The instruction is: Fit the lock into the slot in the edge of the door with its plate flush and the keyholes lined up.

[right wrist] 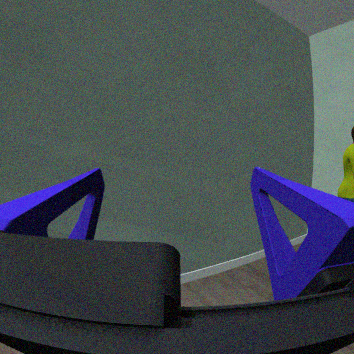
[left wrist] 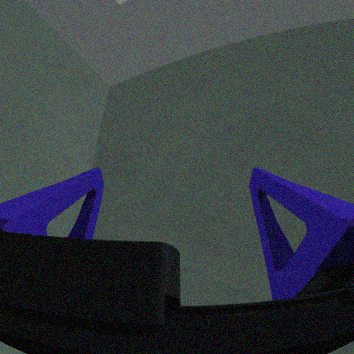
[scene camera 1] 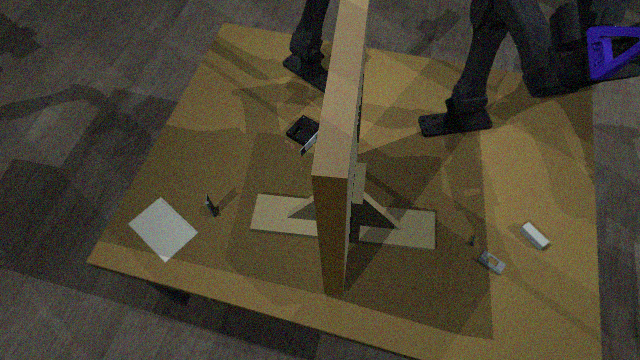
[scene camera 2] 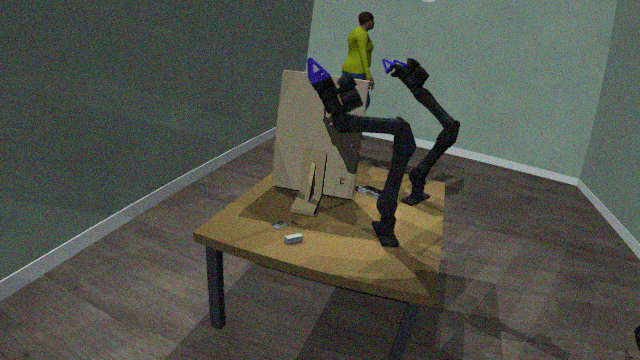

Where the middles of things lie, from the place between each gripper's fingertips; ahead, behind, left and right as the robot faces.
Labels:
Now: right hand 39 cm to the right of the wooden door (scene camera 1: 336, 153), 37 cm above it and 14 cm short of it. Also, from my right hand: white sheet (scene camera 1: 160, 226) (66 cm below, 36 cm ahead, 2 cm to the right); then black lock (scene camera 1: 308, 134) (65 cm below, 18 cm to the left, 5 cm behind).
My left hand is 370 mm to the left of the wooden door, 360 mm above it and 120 mm short of it. Round my left hand: white sheet: 780 mm to the right, 650 mm below, 340 mm ahead; then black lock: 640 mm below, 580 mm to the right, 80 mm behind.

